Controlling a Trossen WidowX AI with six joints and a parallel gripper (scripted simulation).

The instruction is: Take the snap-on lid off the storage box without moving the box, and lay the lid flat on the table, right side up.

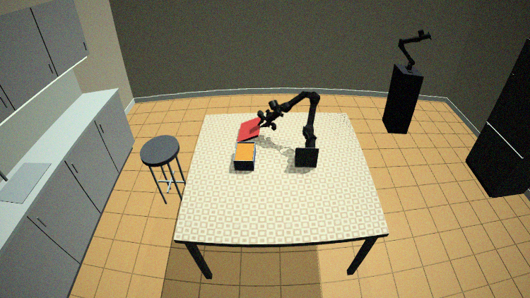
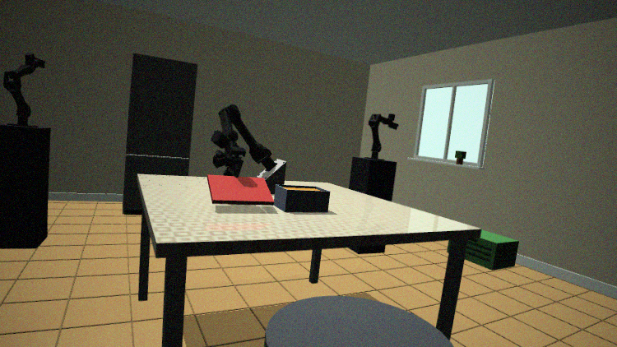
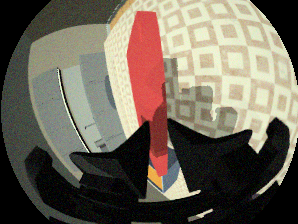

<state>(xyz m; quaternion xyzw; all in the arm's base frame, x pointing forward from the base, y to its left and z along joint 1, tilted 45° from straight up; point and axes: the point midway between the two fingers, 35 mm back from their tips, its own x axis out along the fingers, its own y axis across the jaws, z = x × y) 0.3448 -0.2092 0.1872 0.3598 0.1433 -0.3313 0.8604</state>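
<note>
Now: the flat red lid 70 mm ahead of my gripper tip and 30 mm below it. From my gripper tip the other things lie so: blue-grey storage box 80 mm ahead, 270 mm to the left, 60 mm below.
</note>
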